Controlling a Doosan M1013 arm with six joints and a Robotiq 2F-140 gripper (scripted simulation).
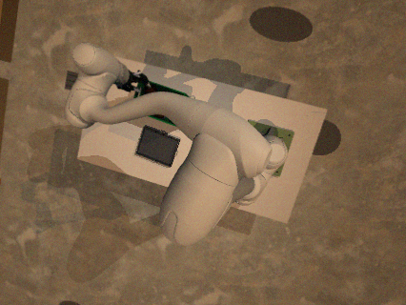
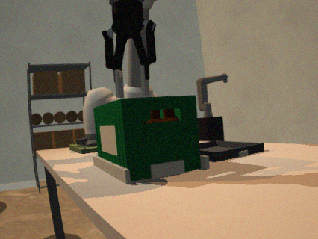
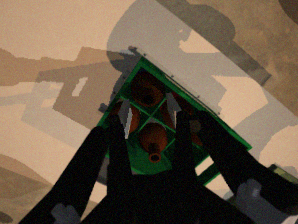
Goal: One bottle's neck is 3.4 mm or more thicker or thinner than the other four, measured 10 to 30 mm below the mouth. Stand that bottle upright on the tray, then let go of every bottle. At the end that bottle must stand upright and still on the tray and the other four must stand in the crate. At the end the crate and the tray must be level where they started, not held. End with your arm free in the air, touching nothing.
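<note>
The brown bottle lies 90 mm behind my hand, 10 mm to the left of it and 130 mm below it. Round my hand: green crate 90 mm behind, 50 mm to the left, 130 mm below; then dark tray 110 mm behind, 320 mm to the left, 200 mm below.
</note>
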